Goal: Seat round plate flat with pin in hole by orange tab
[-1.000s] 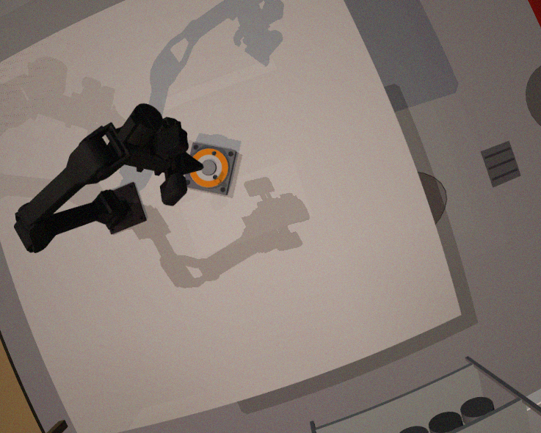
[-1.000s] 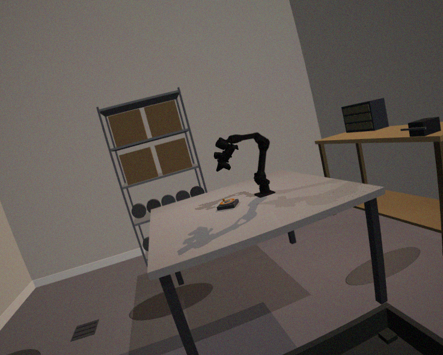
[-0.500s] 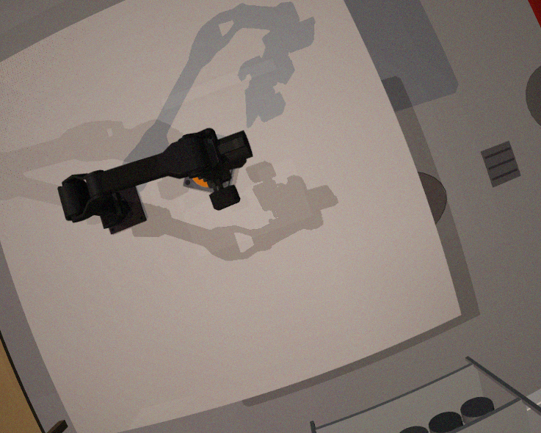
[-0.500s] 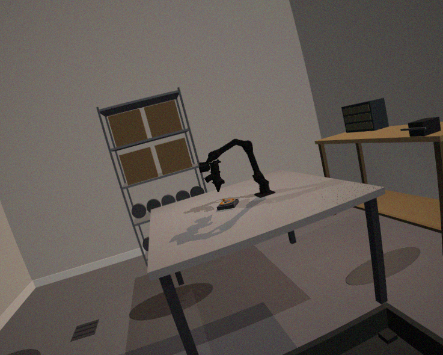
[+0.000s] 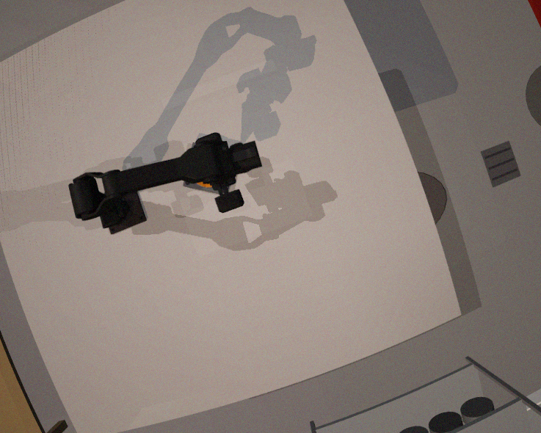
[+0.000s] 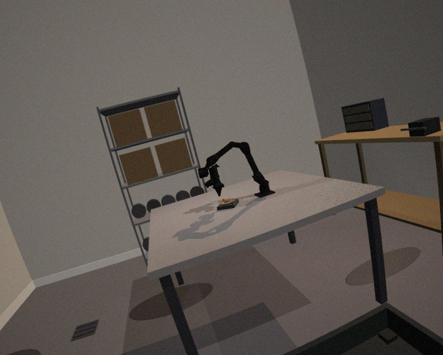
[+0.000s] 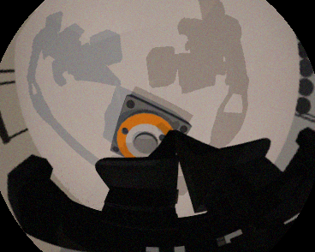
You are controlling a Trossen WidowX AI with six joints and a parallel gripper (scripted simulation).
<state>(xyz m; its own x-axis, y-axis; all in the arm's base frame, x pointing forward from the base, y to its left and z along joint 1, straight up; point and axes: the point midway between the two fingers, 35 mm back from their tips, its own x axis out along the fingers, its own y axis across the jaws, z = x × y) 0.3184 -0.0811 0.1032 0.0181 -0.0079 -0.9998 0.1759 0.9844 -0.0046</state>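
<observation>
My gripper tip is now 3 cm past the round plate, 2 cm to the right of it and 4 cm above it. Also, from my gripper tip: grey square base: 3 cm behind, 5 cm to the left, 5 cm below.
</observation>
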